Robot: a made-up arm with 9 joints. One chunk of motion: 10 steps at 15 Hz.
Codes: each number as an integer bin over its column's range. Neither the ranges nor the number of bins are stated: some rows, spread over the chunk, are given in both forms.
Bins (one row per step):
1: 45 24 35 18 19 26 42 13 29
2: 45 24 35 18 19 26 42 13 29
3: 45 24 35 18 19 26 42 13 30
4: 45 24 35 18 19 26 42 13 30
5: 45 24 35 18 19 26 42 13 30
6: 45 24 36 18 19 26 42 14 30
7: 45 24 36 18 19 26 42 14 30
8: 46 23 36 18 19 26 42 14 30
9: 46 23 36 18 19 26 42 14 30
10: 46 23 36 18 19 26 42 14 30
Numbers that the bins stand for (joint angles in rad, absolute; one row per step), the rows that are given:
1: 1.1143 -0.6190 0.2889 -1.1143 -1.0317 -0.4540 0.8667 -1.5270 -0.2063
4: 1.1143 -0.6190 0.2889 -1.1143 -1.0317 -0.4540 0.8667 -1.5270 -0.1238
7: 1.1143 -0.6190 0.3714 -1.1143 -1.0317 -0.4540 0.8667 -1.4444 -0.1238
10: 1.1968 -0.7016 0.3714 -1.1143 -1.0317 -0.4540 0.8667 -1.4444 -0.1238
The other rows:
2: 1.1143 -0.6190 0.2889 -1.1143 -1.0317 -0.4540 0.8667 -1.5270 -0.2063
3: 1.1143 -0.6190 0.2889 -1.1143 -1.0317 -0.4540 0.8667 -1.5270 -0.1238
5: 1.1143 -0.6190 0.2889 -1.1143 -1.0317 -0.4540 0.8667 -1.5270 -0.1238
6: 1.1143 -0.6190 0.3714 -1.1143 -1.0317 -0.4540 0.8667 -1.4444 -0.1238
8: 1.1968 -0.7016 0.3714 -1.1143 -1.0317 -0.4540 0.8667 -1.4444 -0.1238
9: 1.1968 -0.7016 0.3714 -1.1143 -1.0317 -0.4540 0.8667 -1.4444 -0.1238

